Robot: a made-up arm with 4 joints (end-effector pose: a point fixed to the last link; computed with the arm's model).
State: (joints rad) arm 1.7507 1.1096 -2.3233 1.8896
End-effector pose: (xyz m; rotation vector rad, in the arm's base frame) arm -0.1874 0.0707 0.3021 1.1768 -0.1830 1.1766
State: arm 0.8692 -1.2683 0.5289 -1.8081
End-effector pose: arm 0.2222 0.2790 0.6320 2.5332 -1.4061 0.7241
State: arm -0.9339 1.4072 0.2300 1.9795
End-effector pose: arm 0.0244 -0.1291 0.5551 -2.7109 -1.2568 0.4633
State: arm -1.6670 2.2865 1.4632 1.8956
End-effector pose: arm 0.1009 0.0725 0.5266 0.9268 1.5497 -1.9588
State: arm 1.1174 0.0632 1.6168 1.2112
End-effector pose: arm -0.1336 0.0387 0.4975 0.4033 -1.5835 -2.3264
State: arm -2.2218 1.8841 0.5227 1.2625
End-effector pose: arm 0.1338 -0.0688 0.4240 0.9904 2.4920 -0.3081
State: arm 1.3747 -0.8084 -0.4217 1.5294
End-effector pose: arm -0.2295 0.0711 0.5771 0.8468 -0.1524 -1.1265
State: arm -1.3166 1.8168 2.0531 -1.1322
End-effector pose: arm 0.5245 -0.2066 0.4323 -0.9541 1.9405 0.5805
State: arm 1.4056 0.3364 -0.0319 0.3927
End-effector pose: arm -0.4563 0.0375 0.5265 0.6012 -0.5080 -1.3062
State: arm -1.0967 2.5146 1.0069 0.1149
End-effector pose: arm -0.0268 -0.2960 0.2700 1.3101 2.2127 -0.0901
